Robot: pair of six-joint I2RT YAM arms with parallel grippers.
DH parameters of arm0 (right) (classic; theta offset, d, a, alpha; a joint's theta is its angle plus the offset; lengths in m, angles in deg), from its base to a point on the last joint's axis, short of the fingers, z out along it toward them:
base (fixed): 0 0 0 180
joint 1: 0 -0.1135 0.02 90
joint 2: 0 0 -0.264 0
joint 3: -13.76 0 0.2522 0
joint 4: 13.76 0 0.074 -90
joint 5: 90 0 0 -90
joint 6: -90 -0.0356 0 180
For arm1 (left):
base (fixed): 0 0 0 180
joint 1: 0 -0.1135 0.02 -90
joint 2: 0 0 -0.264 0
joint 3: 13.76 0 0.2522 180
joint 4: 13.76 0 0.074 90
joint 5: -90 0 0 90
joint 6: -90 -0.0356 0 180
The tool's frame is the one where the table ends.
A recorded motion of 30 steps. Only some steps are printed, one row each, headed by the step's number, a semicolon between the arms.
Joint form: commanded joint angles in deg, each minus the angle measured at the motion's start. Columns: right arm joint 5, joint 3, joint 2, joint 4, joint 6, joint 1; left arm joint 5, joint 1, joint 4, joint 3, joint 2, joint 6.
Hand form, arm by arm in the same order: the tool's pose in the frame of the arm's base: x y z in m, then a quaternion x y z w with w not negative. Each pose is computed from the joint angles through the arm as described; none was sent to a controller.
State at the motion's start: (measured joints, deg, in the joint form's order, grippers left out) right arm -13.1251 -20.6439 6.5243 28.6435 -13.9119 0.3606; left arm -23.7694 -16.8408 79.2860 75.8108 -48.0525 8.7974
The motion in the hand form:
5: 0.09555 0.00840 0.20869 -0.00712 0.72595 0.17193 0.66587; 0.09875 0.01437 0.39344 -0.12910 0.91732 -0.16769 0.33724
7: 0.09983 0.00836 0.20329 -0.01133 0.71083 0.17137 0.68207; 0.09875 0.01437 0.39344 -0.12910 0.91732 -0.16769 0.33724
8: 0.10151 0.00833 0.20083 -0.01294 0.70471 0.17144 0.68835; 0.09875 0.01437 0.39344 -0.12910 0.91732 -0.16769 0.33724
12: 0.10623 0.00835 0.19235 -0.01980 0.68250 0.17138 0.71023; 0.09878 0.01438 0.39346 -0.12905 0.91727 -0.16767 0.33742
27: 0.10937 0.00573 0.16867 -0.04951 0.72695 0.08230 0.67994; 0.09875 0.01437 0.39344 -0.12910 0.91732 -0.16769 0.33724
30: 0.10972 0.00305 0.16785 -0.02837 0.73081 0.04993 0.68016; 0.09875 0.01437 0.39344 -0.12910 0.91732 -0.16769 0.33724
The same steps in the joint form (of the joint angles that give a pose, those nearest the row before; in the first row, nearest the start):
5: -2.66 10.75 -6.34 -15.71 0.87 0.41; 0.24 0.37 -0.18 -0.09 0.06 -0.89
7: -2.65 13.27 -6.38 -20.76 0.90 0.40; 0.24 0.37 -0.18 -0.09 0.06 -0.89
8: -2.69 14.34 -6.36 -22.88 0.87 0.41; 0.24 0.37 -0.18 -0.09 0.06 -0.89
12: -2.85 18.01 -6.36 -30.20 0.90 0.42; 0.24 0.37 -0.20 -0.09 0.07 -0.89
27: 1.64 20.18 -6.38 -24.70 11.63 0.35; 0.24 0.37 -0.18 -0.09 0.06 -0.89
30: 6.01 20.18 -6.38 -24.29 12.44 0.35; 0.24 0.37 -0.18 -0.09 0.06 -0.89

